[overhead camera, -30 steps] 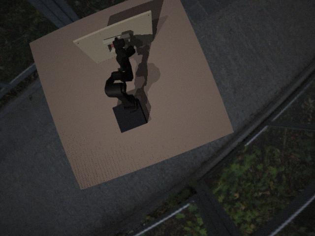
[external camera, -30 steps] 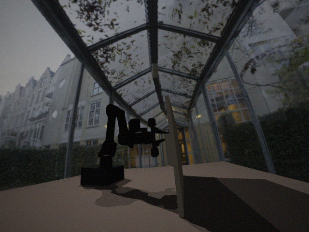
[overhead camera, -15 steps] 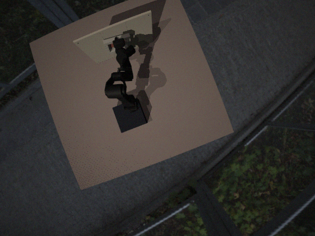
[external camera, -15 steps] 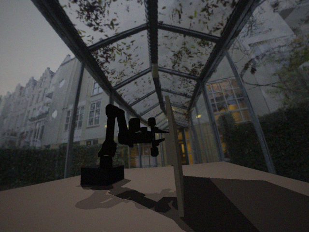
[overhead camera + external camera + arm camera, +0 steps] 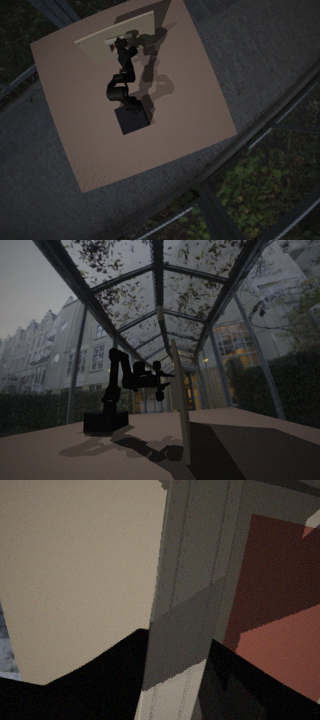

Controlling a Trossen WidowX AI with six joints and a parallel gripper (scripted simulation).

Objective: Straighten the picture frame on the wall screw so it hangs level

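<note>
Now: the picture frame 10 mm to the left of my gripper tip and 50 mm below it. The rest, counted from my gripper tip: wall panel 20 mm ahead, 10 mm to the right, 80 mm below.
</note>
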